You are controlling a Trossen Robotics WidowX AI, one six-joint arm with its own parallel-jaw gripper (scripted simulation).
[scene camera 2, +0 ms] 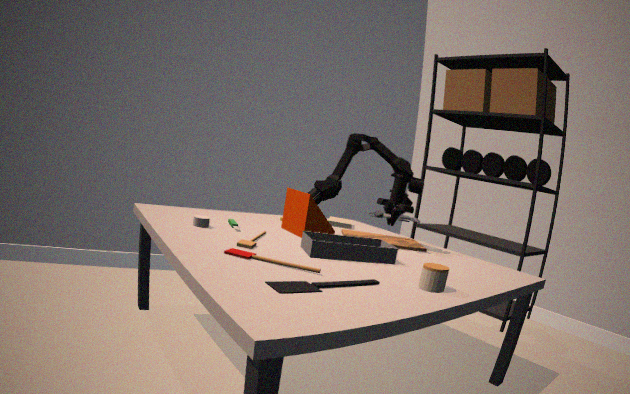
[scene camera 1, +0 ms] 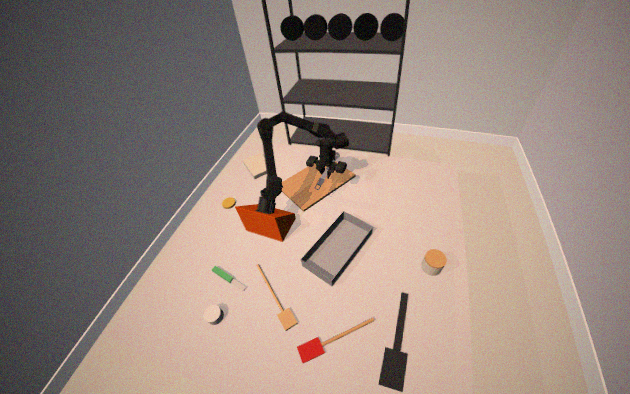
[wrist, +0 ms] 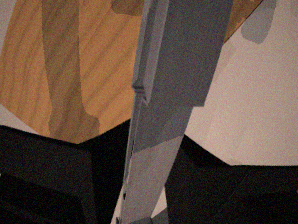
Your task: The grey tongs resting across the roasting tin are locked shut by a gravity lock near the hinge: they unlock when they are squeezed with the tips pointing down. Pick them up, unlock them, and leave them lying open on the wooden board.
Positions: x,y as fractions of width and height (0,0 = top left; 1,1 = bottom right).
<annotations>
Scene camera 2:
cork-topped jar: 0.69,0.70
black spatula: 0.45,0.73
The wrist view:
my gripper: 0.51,0.56
wooden board: 0.25,0.33
</annotations>
